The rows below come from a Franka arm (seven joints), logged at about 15 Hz.
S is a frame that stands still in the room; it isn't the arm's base.
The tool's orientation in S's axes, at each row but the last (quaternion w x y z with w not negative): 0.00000, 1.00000, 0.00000, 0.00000; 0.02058, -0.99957, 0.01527, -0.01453; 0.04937, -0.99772, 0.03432, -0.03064; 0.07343, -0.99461, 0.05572, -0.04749; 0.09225, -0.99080, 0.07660, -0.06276; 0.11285, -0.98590, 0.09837, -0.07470
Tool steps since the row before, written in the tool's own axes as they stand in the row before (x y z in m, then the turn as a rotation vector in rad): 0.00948, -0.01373, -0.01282, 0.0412, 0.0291, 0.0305; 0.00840, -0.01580, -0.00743, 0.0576, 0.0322, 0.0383; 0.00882, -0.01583, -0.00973, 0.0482, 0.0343, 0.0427; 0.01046, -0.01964, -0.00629, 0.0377, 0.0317, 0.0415; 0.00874, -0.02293, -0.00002, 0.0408, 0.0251, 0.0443; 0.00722, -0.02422, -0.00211, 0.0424, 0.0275, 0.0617
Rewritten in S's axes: 0.00948, 0.01373, 0.01282, 0.0412, -0.0291, -0.0305; 0.00864, 0.01522, 0.00832, 0.0577, -0.0324, -0.0380; 0.00919, 0.01415, 0.01177, 0.0485, -0.0334, -0.0431; 0.01174, 0.01719, 0.01007, 0.0383, -0.0298, -0.0424; 0.01178, 0.02084, 0.00540, 0.0426, -0.0234, -0.0435; 0.01093, 0.02117, 0.00868, 0.0467, -0.0224, -0.0607
